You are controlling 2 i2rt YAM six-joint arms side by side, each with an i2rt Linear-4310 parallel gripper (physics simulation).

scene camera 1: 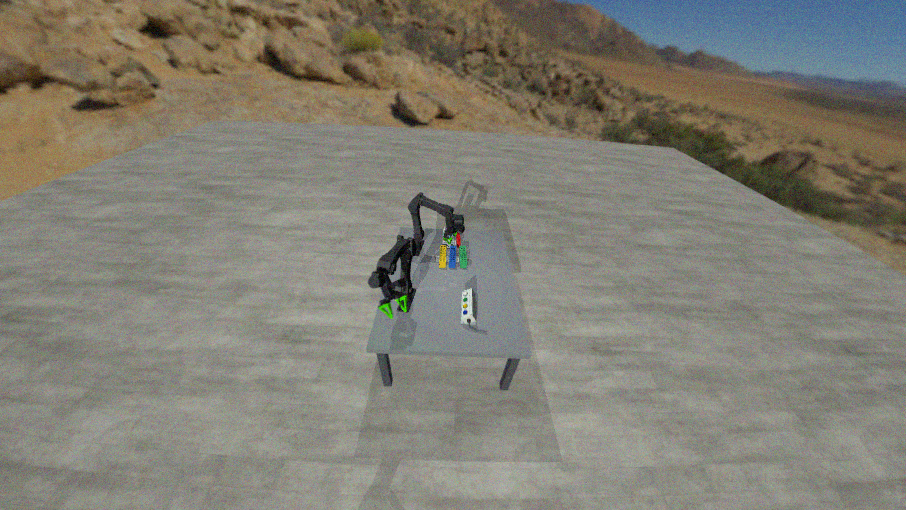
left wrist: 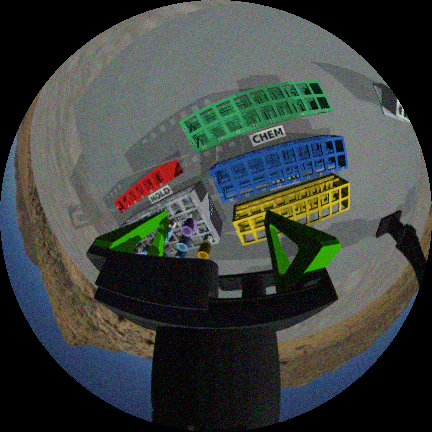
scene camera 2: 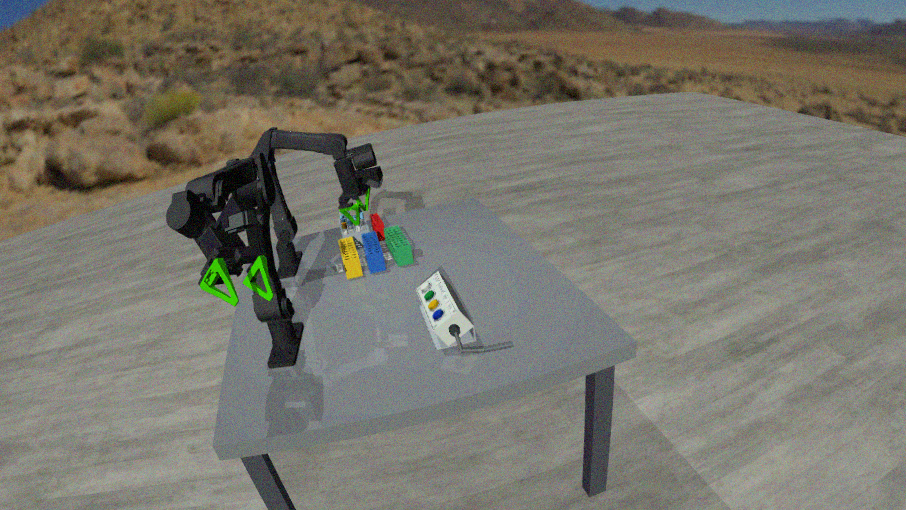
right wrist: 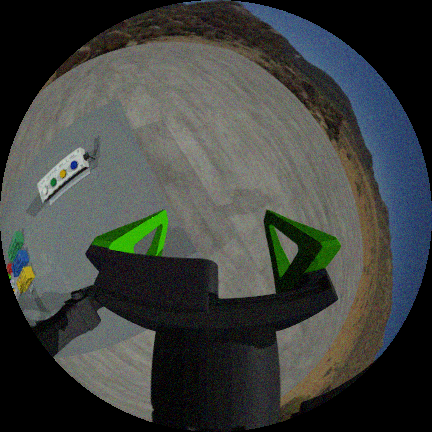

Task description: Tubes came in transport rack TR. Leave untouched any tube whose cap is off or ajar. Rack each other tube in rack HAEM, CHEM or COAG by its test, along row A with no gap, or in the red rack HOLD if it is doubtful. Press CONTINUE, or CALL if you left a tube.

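Places are measured from the left arm's base along level axes (x left, y back, z up), in centimetres.
Pixels of known places: left gripper, fingertip midpoint: (scene camera 1: 452,240) (left wrist: 215,215) (scene camera 2: 361,217); right gripper, fingertip midpoint: (scene camera 1: 399,314) (scene camera 2: 254,301) (right wrist: 215,214); left arm's base, link origin: (scene camera 1: 417,248) (left wrist: 253,279) (scene camera 2: 289,266); right arm's base, link origin: (scene camera 1: 407,299) (left wrist: 389,221) (scene camera 2: 286,345).
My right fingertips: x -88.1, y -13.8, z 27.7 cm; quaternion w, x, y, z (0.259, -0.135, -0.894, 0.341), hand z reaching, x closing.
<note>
For each thing: its middle in the pictures, then the offset to it from my right fingertips. "*": a spot on its surface instead.
- Grey transport rack TR, surface spot: (left wrist: 216,221) * dx +92.0, dy -7.7, dz -25.2 cm
- purple-capped tube, body centre: (left wrist: 195,213) dx +93.9, dy -11.1, dz -22.5 cm
- light-blue-topped tube, body centre: (left wrist: 190,228) dx +95.7, dy -8.7, dz -22.5 cm
- amber-topped tube, body centre: (left wrist: 208,235) dx +93.2, dy -6.9, dz -22.5 cm
- CHEM label, surface spot: (left wrist: 267,135) * dx +80.9, dy -19.4, dz -27.4 cm
- white button box, body centre: (scene camera 2: 443,307) (right wrist: 60,174) (scene camera 1: 468,305) dx +33.0, dy -32.3, dz -23.5 cm
Grey transport rack TR (left wrist: 216,221) holds several tubes, including a purple-capped tube (left wrist: 188,228), a light-blue-topped tube (left wrist: 183,247) and an amber-topped tube (left wrist: 204,252). The left finger hides others; cap seating and test labels are unreadable. Red rack HOLD (scene camera 2: 377,226) stands beside TR. Green (scene camera 2: 399,245), blue (scene camera 2: 374,253) and yellow (scene camera 2: 350,258) racks show no tubes. A CHEM label (left wrist: 267,135) lies between green and blue. My left gripper (left wrist: 215,215) (scene camera 2: 356,212) is open above TR, holding nothing. My right gripper (right wrist: 215,214) (scene camera 2: 253,300) is open and empty, far from the racks.
A white button box (scene camera 1: 467,306) (scene camera 2: 443,319) (right wrist: 65,174) with white, green, yellow and blue buttons stands nearer the scene cameras than the racks; its words are unreadable. A dark cable runs from its end. My right gripper hangs near the table's left edge in scene camera 2.
</note>
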